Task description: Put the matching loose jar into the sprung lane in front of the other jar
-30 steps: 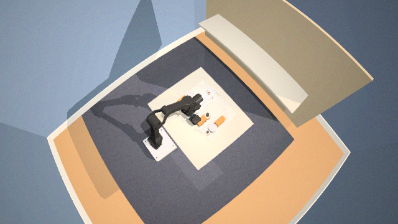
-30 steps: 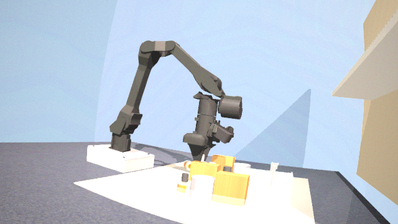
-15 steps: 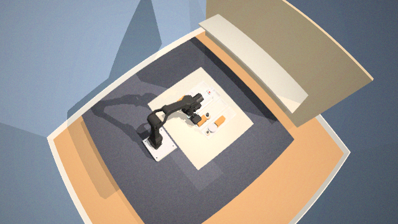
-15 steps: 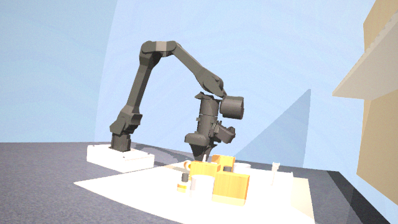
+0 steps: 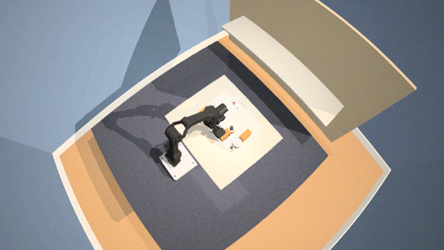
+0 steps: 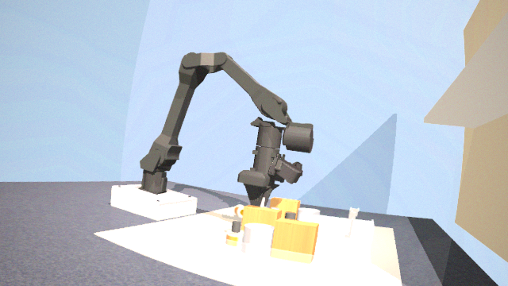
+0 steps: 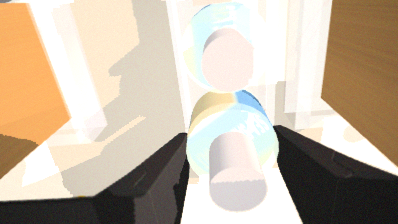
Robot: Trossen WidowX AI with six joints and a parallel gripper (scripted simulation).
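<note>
Now: the pale lane 160 mm ahead of my gripper tip and 30 mm below it. Round my gripper tip: shelf unit (510 mm ahead, 120 mm to the right, 320 mm above).
</note>
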